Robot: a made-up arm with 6 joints.
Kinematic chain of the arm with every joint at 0, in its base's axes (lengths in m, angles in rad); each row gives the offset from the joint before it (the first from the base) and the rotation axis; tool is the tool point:
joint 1: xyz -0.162 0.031 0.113 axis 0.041 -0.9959 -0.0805
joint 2: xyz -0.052 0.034 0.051 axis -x
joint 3: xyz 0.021 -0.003 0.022 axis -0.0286 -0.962 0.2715
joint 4: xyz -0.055 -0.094 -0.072 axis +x
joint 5: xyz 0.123 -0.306 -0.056 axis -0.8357 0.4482 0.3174
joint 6: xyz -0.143 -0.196 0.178 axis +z
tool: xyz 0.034 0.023 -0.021
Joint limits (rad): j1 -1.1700..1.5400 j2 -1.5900..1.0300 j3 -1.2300..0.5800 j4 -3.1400..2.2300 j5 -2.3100..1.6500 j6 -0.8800..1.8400
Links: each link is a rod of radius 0.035 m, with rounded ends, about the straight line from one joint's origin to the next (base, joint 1, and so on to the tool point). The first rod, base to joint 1, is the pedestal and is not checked.
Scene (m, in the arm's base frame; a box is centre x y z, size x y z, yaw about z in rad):
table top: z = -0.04
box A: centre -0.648 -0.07 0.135 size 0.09 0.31 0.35 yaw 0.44
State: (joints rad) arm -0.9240 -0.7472 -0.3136 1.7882 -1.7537 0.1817
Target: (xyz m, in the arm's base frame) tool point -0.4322 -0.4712 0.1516
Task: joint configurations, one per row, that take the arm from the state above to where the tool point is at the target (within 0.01 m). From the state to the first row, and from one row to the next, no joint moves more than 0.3 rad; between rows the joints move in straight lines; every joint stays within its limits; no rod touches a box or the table.
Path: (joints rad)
1: -0.9732 -0.4979 -0.4969 1.6070 -1.6502 0.1327
2: -1.0224 -0.2485 -0.6802 1.4259 -1.5466 0.0838
3: -1.0716 0.0008 -0.8634 1.2447 -1.4431 0.0348
4: -1.1208 0.2501 -1.0467 1.0636 -1.3396 -0.0141
5: -1.1700 0.4994 -1.2300 0.8824 -1.2360 -0.0631
6: -1.0879 0.5321 -0.9574 0.7332 -1.2638 -0.2814
7: -1.0058 0.5647 -0.6849 0.5840 -1.2916 -0.4996
8: -0.9236 0.5973 -0.4123 0.4348 -1.3193 -0.7179
9: -0.9214 0.4834 -0.3217 0.5013 -1.1613 -0.5124
10: -0.9191 0.3695 -0.2311 0.5678 -1.0032 -0.3070
11: -0.9168 0.2555 -0.1404 0.6343 -0.8451 -0.1015

